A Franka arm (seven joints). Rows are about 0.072 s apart.
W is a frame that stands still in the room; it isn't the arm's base.
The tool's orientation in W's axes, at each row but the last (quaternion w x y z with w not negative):
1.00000, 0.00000, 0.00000, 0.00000
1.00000, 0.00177, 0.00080, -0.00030
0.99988, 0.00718, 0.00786, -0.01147
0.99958, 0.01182, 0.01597, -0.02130
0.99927, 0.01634, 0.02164, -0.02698
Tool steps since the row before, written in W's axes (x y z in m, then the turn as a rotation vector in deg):
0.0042, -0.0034, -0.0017, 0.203, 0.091, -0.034
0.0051, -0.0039, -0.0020, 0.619, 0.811, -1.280
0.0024, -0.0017, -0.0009, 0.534, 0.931, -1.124
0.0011, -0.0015, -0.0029, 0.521, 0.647, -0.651
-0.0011, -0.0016, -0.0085, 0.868, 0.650, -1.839
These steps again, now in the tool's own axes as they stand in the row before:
0.0042, -0.0034, -0.0017, 0.203, 0.091, -0.034
0.0051, -0.0039, -0.0020, 0.621, 0.807, -1.282
0.0025, -0.0017, -0.0008, 0.530, 0.927, -1.129
0.0013, -0.0015, -0.0028, 0.514, 0.654, -0.650
-0.0006, -0.0019, -0.0085, 0.912, 0.638, -1.822

